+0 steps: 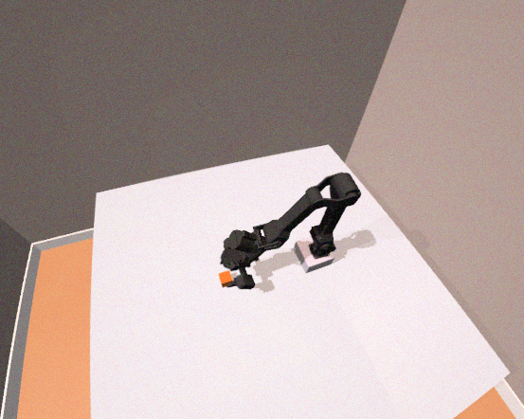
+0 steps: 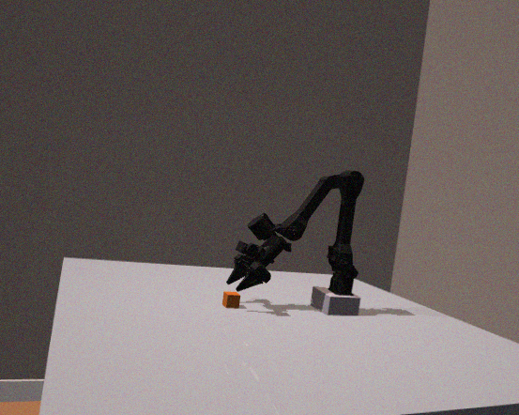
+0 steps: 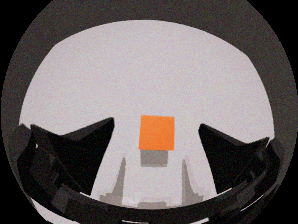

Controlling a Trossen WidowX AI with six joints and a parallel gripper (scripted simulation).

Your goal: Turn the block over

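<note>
Right now the orange block is 10 mm behind my gripper tip and 40 mm below it.
</note>
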